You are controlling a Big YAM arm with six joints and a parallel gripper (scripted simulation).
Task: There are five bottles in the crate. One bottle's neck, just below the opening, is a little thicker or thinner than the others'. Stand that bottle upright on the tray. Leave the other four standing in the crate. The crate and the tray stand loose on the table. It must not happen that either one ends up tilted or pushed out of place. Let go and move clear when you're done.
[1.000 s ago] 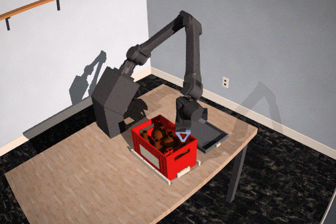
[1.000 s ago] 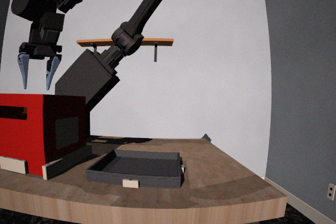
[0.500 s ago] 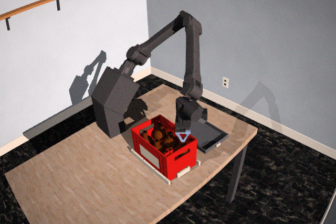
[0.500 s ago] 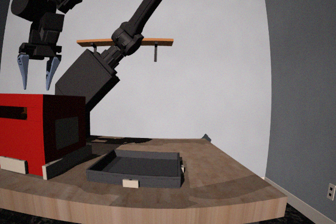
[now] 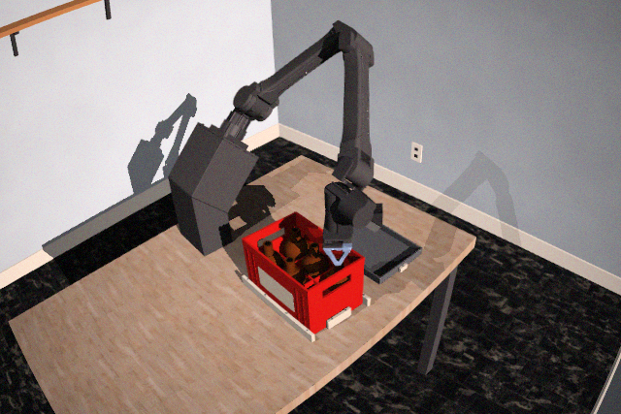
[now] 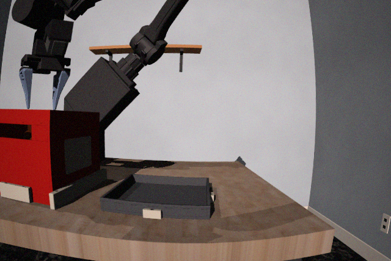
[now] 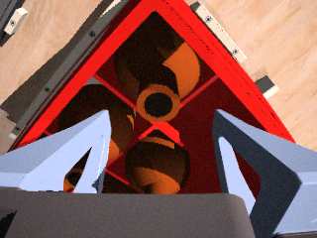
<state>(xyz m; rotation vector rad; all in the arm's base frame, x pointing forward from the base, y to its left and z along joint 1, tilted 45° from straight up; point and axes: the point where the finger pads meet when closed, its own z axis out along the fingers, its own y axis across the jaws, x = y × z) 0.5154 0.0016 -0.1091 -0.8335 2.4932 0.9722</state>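
Now: the red crate 10 cm behind my hand, 3 cm to the right of it and 10 cm below it. Round my hand: dark grey tray (8 cm behind, 24 cm to the left, 17 cm below).
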